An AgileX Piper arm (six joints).
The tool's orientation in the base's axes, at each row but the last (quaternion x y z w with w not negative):
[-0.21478 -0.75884 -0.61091 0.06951]
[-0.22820 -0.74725 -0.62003 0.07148]
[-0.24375 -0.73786 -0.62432 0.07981]
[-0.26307 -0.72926 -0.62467 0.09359]
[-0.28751 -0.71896 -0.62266 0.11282]
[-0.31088 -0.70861 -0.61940 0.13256]
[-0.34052 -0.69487 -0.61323 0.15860]
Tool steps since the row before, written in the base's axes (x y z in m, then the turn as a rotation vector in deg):
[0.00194 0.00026 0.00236 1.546 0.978 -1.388]
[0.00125 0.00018 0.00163 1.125 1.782 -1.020]
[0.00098 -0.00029 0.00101 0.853 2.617 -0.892]
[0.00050 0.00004 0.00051 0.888 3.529 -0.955]
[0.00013 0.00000 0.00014 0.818 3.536 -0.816]
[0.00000 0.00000 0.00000 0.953 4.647 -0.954]
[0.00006 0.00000 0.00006 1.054 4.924 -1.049]
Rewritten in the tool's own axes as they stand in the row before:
[-0.00081 0.00296 -0.00002 -1.663 -0.452 1.517]
[-0.00043 0.00202 0.00003 -0.944 -0.202 2.133]
[-0.00050 0.00131 -0.00031 -0.437 -0.129 2.857]
[-0.00017 0.00069 0.00003 -0.252 -0.092 3.753]
[-0.00003 0.00019 0.00000 -0.121 -0.015 3.718]
[0.00000 0.00000 0.00000 0.002 0.001 4.839]
[0.00000 0.00008 0.00000 -0.053 0.002 5.143]

